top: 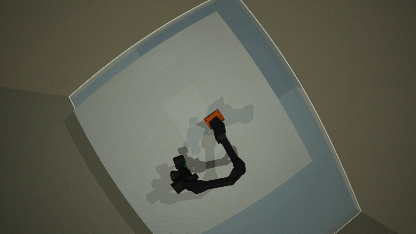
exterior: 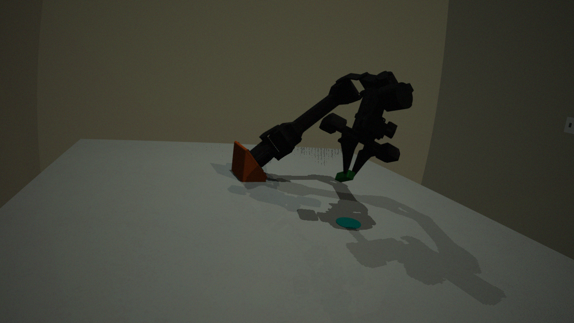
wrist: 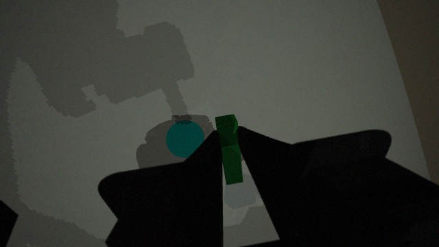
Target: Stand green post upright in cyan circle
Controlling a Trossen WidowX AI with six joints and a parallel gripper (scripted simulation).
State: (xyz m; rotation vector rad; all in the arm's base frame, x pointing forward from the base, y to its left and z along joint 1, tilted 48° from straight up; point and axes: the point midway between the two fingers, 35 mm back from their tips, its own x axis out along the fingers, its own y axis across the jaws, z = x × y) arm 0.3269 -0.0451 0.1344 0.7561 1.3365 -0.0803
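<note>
Now: the cyan circle 11 cm below my gripper tip, 3 cm to the left of it and 1 cm ahead of it. From my gripper tip the other things lie so: green post 2 cm behind, 1 cm to the left, 1 cm below.
</note>
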